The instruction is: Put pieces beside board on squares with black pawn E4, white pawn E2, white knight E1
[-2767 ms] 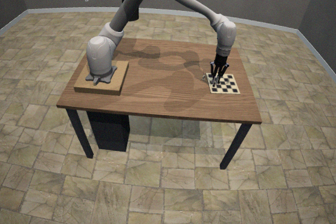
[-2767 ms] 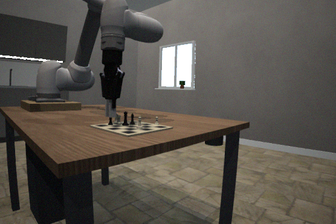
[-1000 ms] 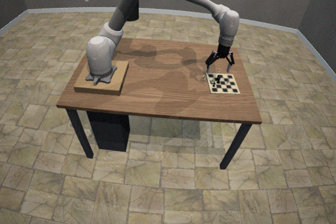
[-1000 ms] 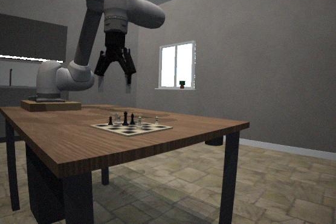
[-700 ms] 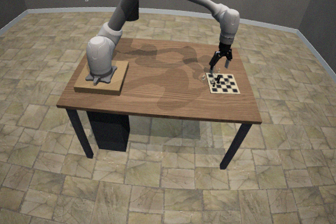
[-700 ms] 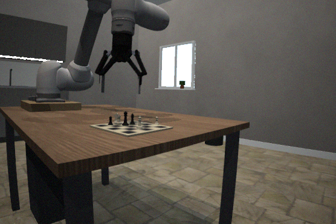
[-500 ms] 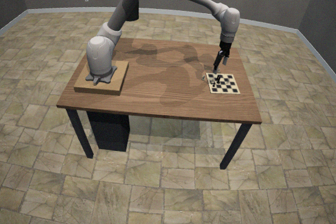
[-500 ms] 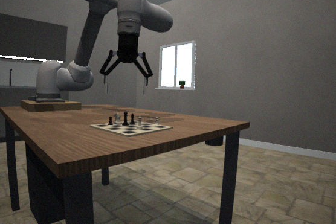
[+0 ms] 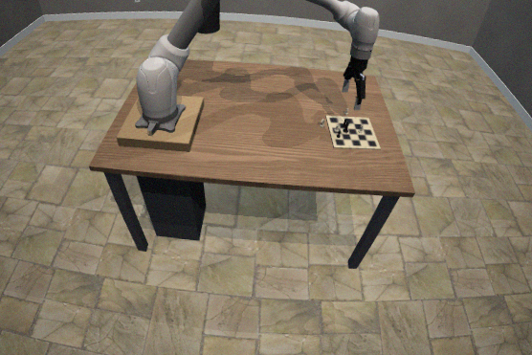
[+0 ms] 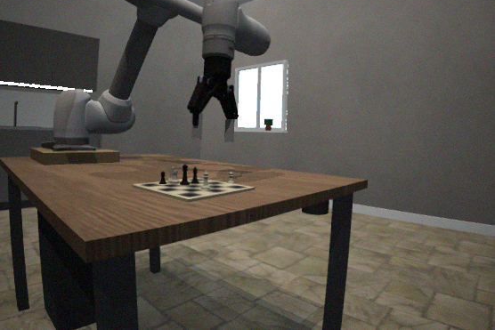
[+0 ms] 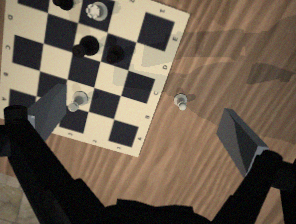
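Right now my hand is 1 cm short of the white pawn, 6 cm to the right of it and 11 cm above it. The rest, counted from my hand: white knight 11 cm behind, 7 cm to the right, 11 cm below; chessboard 3 cm ahead, 8 cm to the right, 13 cm below; pale pawn 7 cm ahead, 7 cm to the right, 10 cm below.
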